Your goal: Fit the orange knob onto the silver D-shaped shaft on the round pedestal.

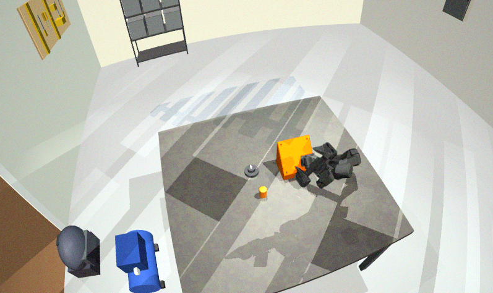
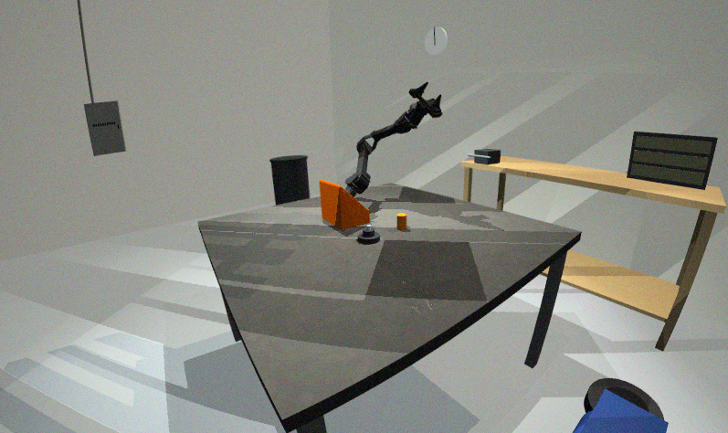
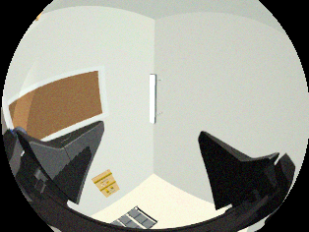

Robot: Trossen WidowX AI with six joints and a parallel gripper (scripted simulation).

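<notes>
The orange knob is 54 cm below my gripper tip, 25 cm to the right of it and 9 cm ahead of it. Also, from my gripper tip: round pedestal: 56 cm below, 43 cm to the right, 13 cm ahead.
</notes>
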